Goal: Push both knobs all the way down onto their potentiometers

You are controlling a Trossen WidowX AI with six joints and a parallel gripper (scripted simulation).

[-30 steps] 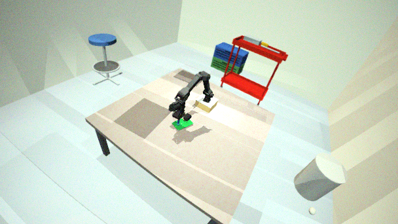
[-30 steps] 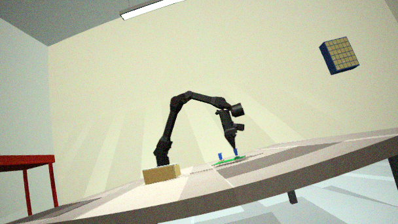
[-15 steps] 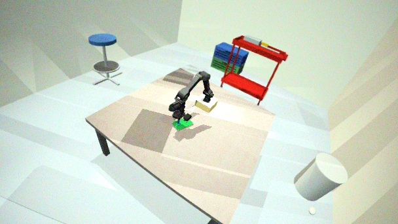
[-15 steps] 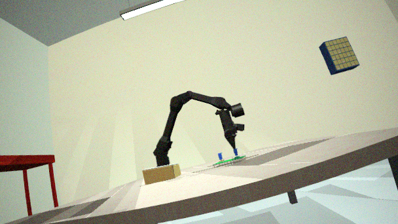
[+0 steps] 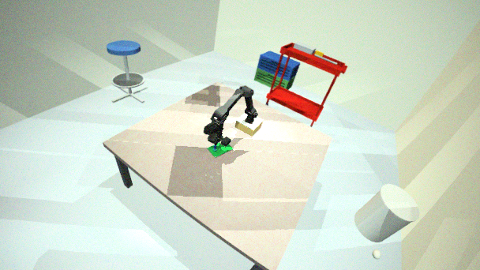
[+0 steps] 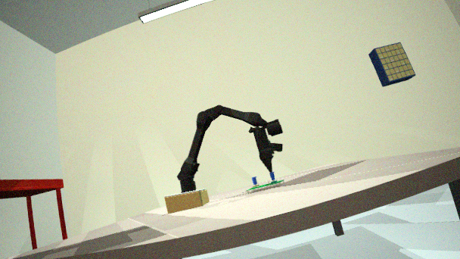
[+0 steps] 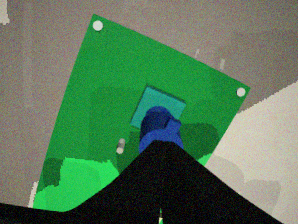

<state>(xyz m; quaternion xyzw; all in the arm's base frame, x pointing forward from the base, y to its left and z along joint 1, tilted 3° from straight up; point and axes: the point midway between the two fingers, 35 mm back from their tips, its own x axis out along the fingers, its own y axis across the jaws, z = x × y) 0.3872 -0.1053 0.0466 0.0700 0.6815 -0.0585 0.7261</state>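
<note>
Now: the blue knob 20 mm below my gripper tip.
</note>
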